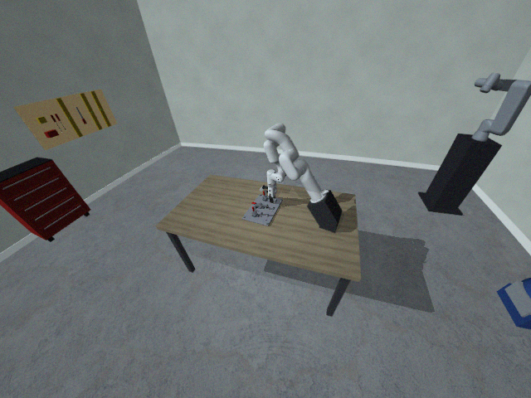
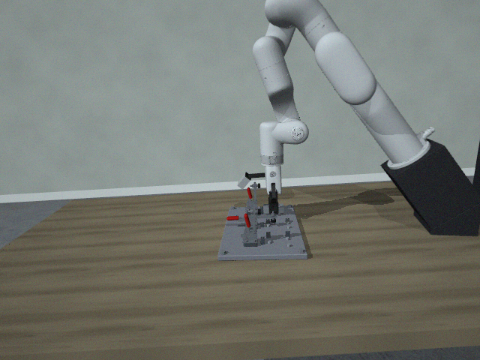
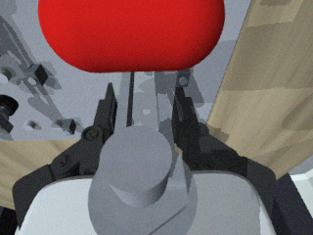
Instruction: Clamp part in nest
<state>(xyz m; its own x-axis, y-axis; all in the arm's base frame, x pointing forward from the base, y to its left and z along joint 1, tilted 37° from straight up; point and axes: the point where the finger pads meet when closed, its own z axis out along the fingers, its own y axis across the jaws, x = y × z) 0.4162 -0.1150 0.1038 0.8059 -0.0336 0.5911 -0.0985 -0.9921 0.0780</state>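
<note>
Right now the flat grey block is 10 mm below my hand. Also, from my hand: grey fixture plate (100 mm to the left, 60 mm ahead, 40 mm below).
</note>
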